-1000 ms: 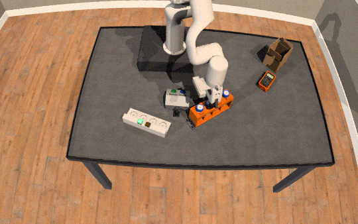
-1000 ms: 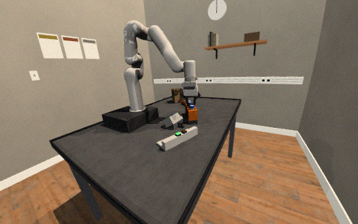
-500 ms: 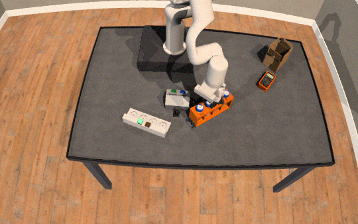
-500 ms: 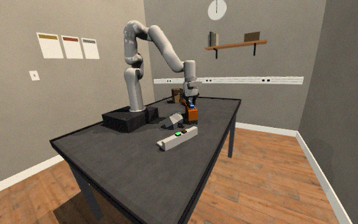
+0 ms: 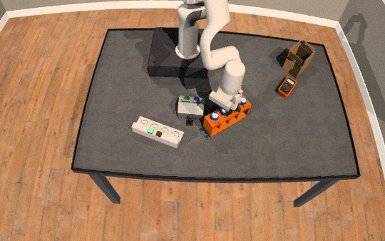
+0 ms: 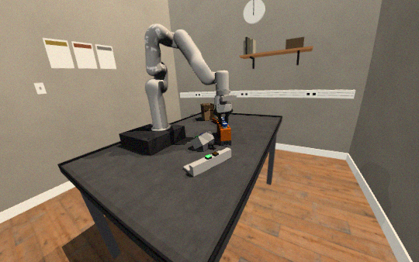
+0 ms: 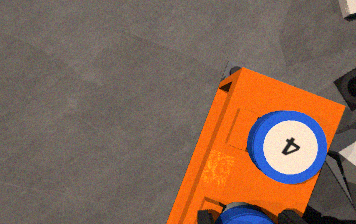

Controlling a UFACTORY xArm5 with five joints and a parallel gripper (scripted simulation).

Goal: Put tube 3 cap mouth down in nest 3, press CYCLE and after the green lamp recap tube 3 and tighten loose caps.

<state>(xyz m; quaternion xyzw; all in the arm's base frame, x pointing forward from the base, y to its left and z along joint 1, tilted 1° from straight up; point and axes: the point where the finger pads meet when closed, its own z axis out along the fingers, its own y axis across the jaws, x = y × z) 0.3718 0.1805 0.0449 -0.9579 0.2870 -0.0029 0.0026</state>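
My hand is 10 mm above the cap 3. From my hand the other things lie so: cap 2: 40 mm to the left, 30 mm behind, 10 mm below; then cap 4: 40 mm to the right, 30 mm ahead, 10 mm below; then cap 1: 80 mm to the left, 60 mm behind, 10 mm below.
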